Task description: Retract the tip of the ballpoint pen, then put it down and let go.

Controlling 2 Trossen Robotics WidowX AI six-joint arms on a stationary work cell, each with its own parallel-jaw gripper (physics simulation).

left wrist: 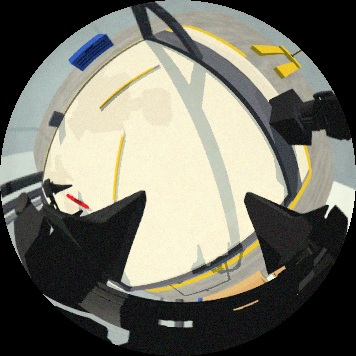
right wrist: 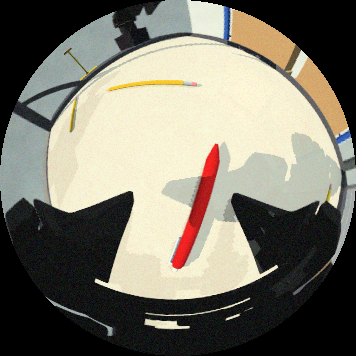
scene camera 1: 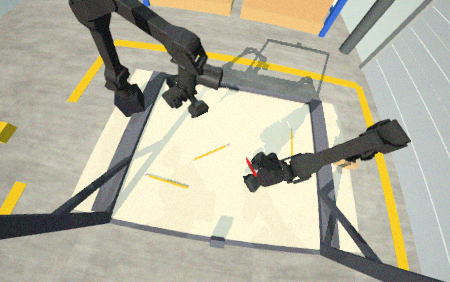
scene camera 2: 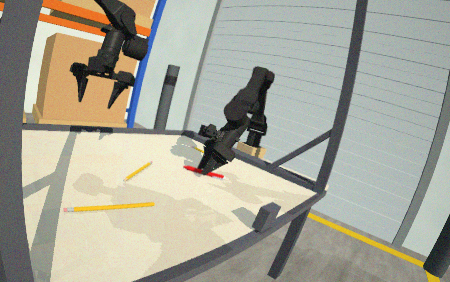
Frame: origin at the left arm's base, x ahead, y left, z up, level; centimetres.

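Seen in the pictures: left gripper, fingertip midpoint: (left wrist: 198, 196) (scene camera 1: 186, 110) (scene camera 2: 93, 105); right gripper, fingertip midpoint: (left wrist: 76, 197) (right wrist: 184, 197) (scene camera 1: 249, 170) (scene camera 2: 200, 171); left arm's base, link origin: (left wrist: 303, 115) (scene camera 1: 125, 93); right arm's base, link origin: (scene camera 2: 252, 145).
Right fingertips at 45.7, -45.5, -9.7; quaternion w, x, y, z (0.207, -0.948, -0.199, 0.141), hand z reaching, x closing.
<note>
Offsets run from my right fingertips to a thing's top centre, as dx, dy, dz.
A red ballpoint pen @(+1.4, -0.6, +0.5) (scene camera 1: 251, 167) (scene camera 2: 215, 175) (left wrist: 77, 201) (right wrist: 213, 161) lies on the pale table top. In the right wrist view its tapered end points up and away, and its clip and small whitish end lie nearer. Whether the writing tip is out is too small to tell. My right gripper (scene camera 1: 254, 174) (scene camera 2: 203, 171) (right wrist: 184, 197) is open and low over the pen, its fingers on either side of the pen's body, apart from it in the wrist view. My left gripper (scene camera 1: 186, 103) (scene camera 2: 95, 104) (left wrist: 198, 196) is open and empty, high above the far left part of the table.
A yellow pencil @(-14.5, +12.4, -0.1) (scene camera 1: 211, 152) (scene camera 2: 138, 171) (right wrist: 150, 84) lies left of the pen, and another pencil @(-35.4, +4.8, -0.2) (scene camera 1: 167, 181) (scene camera 2: 109, 207) lies farther left. A third pencil @(+25.1, +6.2, -0.2) (scene camera 1: 292, 142) (scene camera 2: 199, 149) lies near the right arm. A dark block @(-20.8, -21.9, +4.8) (scene camera 1: 217, 242) (scene camera 2: 267, 216) stands at the front edge.
</note>
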